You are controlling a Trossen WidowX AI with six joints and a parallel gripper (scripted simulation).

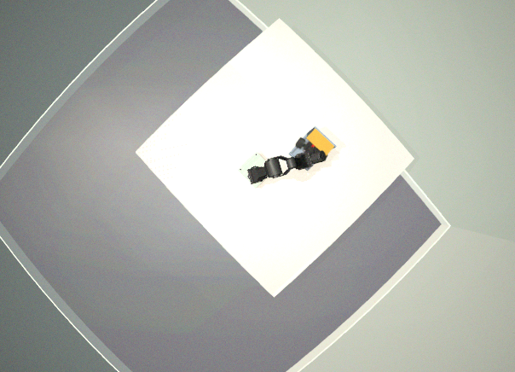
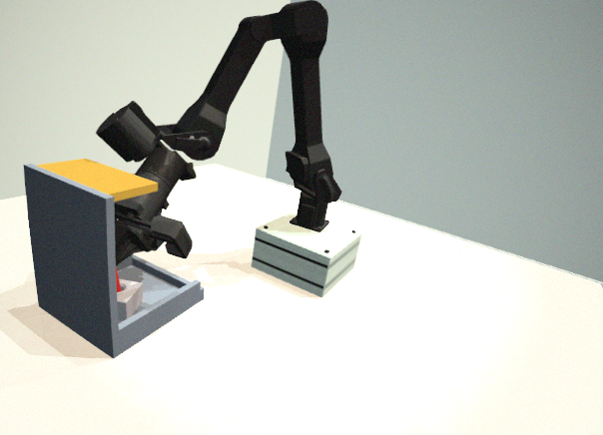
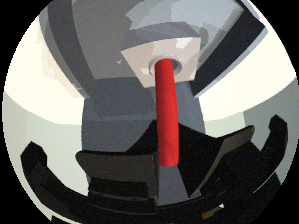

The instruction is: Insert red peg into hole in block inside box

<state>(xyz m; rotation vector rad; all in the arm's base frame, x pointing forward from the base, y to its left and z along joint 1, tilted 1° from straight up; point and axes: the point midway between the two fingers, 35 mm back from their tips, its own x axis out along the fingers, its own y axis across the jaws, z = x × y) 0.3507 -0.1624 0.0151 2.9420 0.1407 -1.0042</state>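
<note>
My gripper tip is 4 cm past the red peg and 1 cm above it. Round my gripper tip: orange roof: 12 cm above, 2 cm behind, 1 cm to the right.
</note>
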